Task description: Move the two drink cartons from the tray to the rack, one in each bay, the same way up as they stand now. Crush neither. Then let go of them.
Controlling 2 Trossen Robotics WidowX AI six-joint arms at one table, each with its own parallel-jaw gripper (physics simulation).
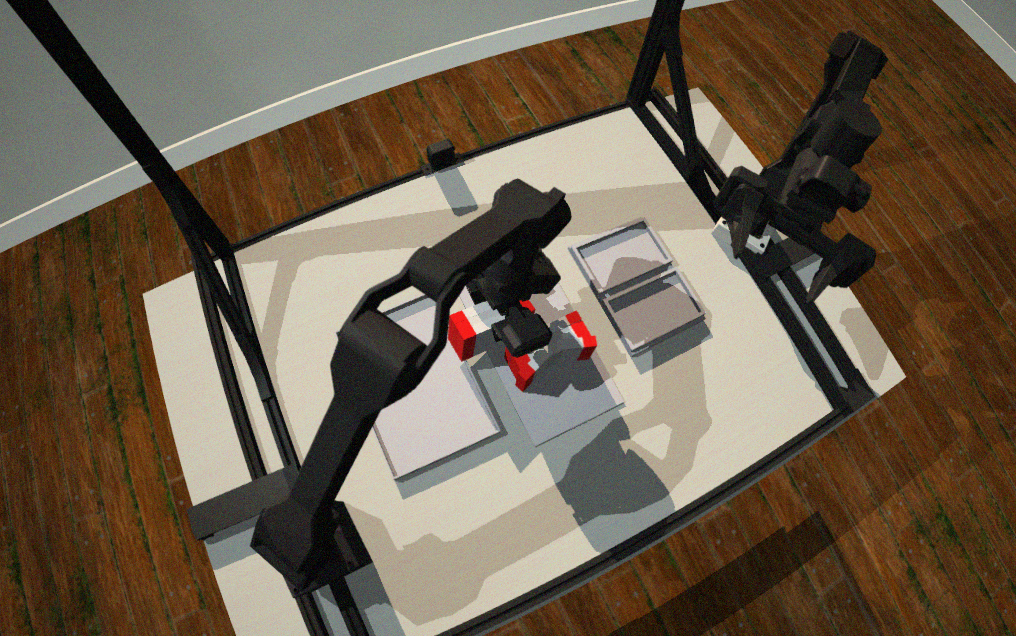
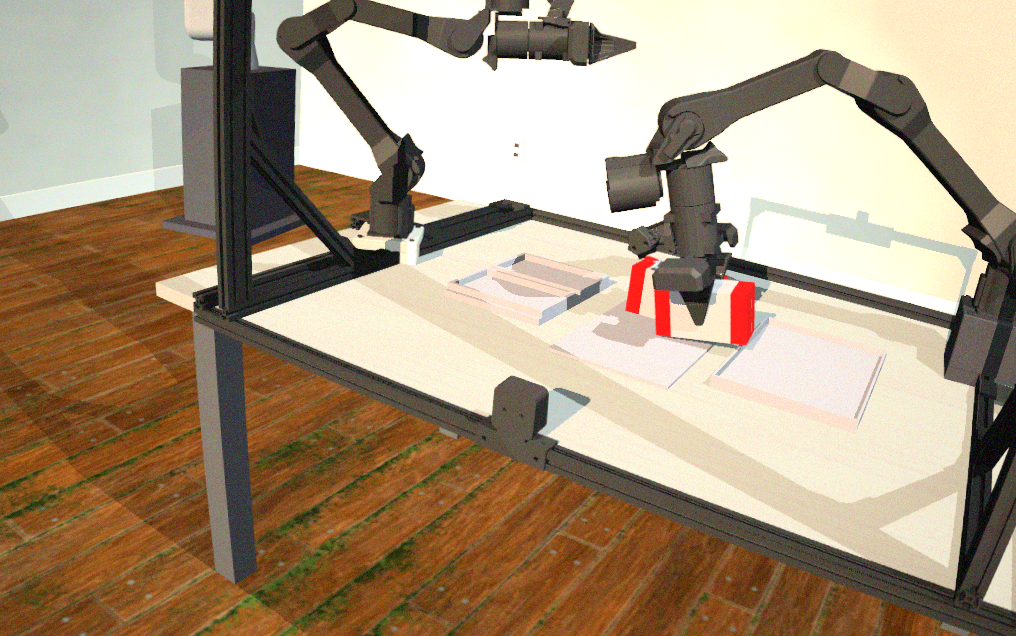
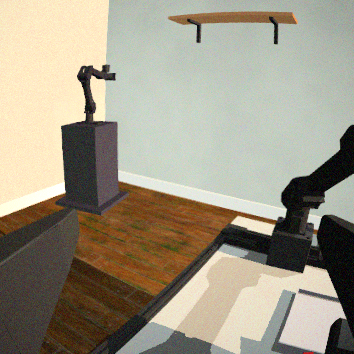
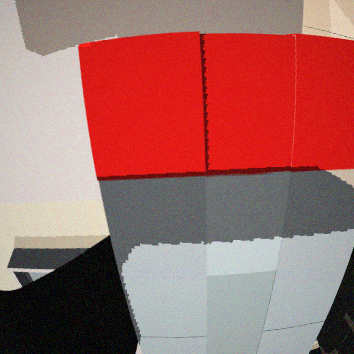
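Pixels of known places: left gripper, fingertip midpoint: (image 1: pixel 773 279) (image 2: pixel 632 44) (image 3: pixel 203 225); right gripper, fingertip midpoint: (image 1: pixel 490 328) (image 2: pixel 704 317) (image 4: pixel 218 222); left arm's base at its link origin: (image 2: pixel 389 232); right arm's base at its link origin: (image 1: pixel 309 548) (image 2: pixel 998 313) (image 3: pixel 294 227).
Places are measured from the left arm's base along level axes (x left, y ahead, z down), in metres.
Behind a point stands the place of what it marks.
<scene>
My right gripper (image 1: pixel 519 341) (image 2: pixel 695 313) {x -0.280, y 0.451, z -0.006 m} is shut on a white drink carton with red ends (image 1: pixel 482 318) {x -0.289, y 0.461, z -0.054 m} (image 2: pixel 721 316) {x -0.314, y 0.463, z -0.022 m} (image 4: pixel 246 105). It holds the carton by its middle, low over the pale mat (image 1: pixel 569 410) {x -0.111, y 0.485, z 0.032 m} (image 2: pixel 632 353) {x -0.330, y 0.355, z 0.032 m}. The second carton (image 1: pixel 583 337) {x -0.151, y 0.397, z -0.036 m} (image 2: pixel 637 287) {x -0.189, y 0.375, z -0.007 m} stands on the mat right beside it. The grey tray (image 1: pixel 443 410) {x -0.273, y 0.592, z 0.030 m} (image 2: pixel 790 366) {x -0.334, y 0.561, z 0.030 m} holds nothing. The two-bay rack (image 1: pixel 638 282) {x -0.122, y 0.230, z 0.026 m} (image 2: pixel 543 274) {x -0.070, y 0.249, z 0.026 m} lies past the mat, both bays bare. My left gripper (image 2: pixel 622 46) {x -0.003, y 0.350, z -0.329 m} is open and hangs high above the table's far side.
A small black block (image 1: pixel 440 153) {x -0.540, y 0.224, z -0.014 m} (image 2: pixel 519 404) {x -0.561, y 0.211, z -0.005 m} sits on the table's edge rail. Black frame posts (image 1: pixel 660 57) {x -0.295, y -0.143, z -0.117 m} (image 2: pixel 231 158) {x -0.323, y -0.147, z -0.169 m} rise at the corners. The left arm's base (image 2: pixel 392 217) {x -0.028, y 0.007, z -0.032 m} stands at the table end behind the rack.
</scene>
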